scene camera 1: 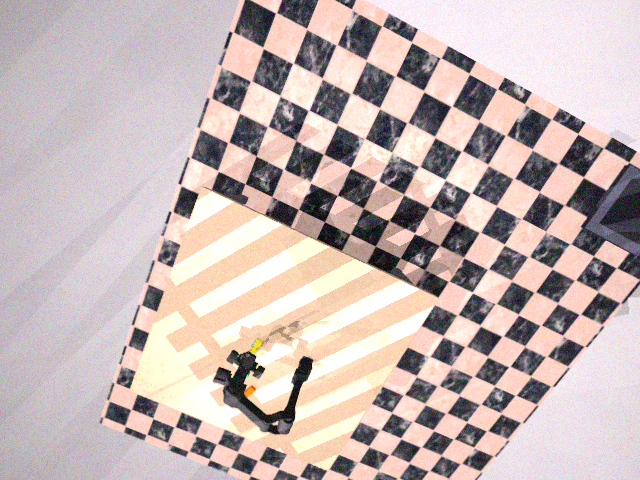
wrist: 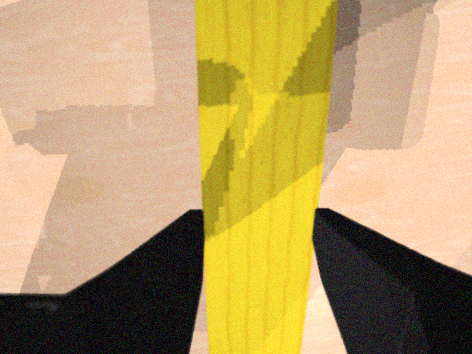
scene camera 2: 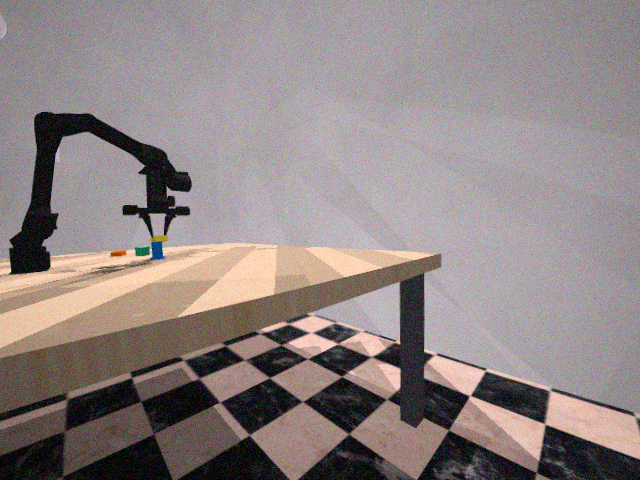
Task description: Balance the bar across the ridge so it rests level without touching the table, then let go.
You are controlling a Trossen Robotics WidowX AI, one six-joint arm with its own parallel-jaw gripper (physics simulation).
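Places are measured from the arm's base along level axes (x ahead, y left, z up), in millimetres.
Pixels of known places: gripper, between the fingertips: (scene camera 1: 251, 353) (wrist: 258, 223); arm's base, origin of its link: (scene camera 1: 306, 362) (scene camera 2: 30, 271).
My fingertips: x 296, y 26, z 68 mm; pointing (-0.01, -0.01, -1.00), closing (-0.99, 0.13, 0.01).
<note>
Ahead of a thing's pixels: the offset from my fingertips to its middle. Level surfaces: height alone.
The yellow bar @[2 mm ahead, 13 mm left, 7 mm down] (scene camera 1: 256, 345) (scene camera 2: 159, 238) (wrist: 262, 150) is held between the fingertips of my gripper (scene camera 2: 159, 235) (wrist: 258, 223), which is shut on it. In scene camera 2 the bar is seen nearly end-on. It looks about level, directly over the blue ridge @[7 mm back, 2 mm left, 43 mm down] (scene camera 2: 157, 249), and its underside appears to meet the ridge's top; a small gap cannot be ruled out. The ridge stands upright on the table. The ridge does not show in the wrist view, and in scene camera 1 the bar and arm mostly hide it.
A green block @[21 mm back, 177 mm left, 52 mm down] (scene camera 1: 247, 376) (scene camera 2: 142, 251) and an orange block @[85 mm back, 288 mm left, 60 mm down] (scene camera 1: 250, 391) (scene camera 2: 118, 253) are on the wooden table @[68 mm down] (scene camera 1: 289, 258) (scene camera 2: 248, 268), on the arm-base side of the ridge. The arm's base (scene camera 1: 303, 368) (scene camera 2: 29, 259) stands on the same table.
</note>
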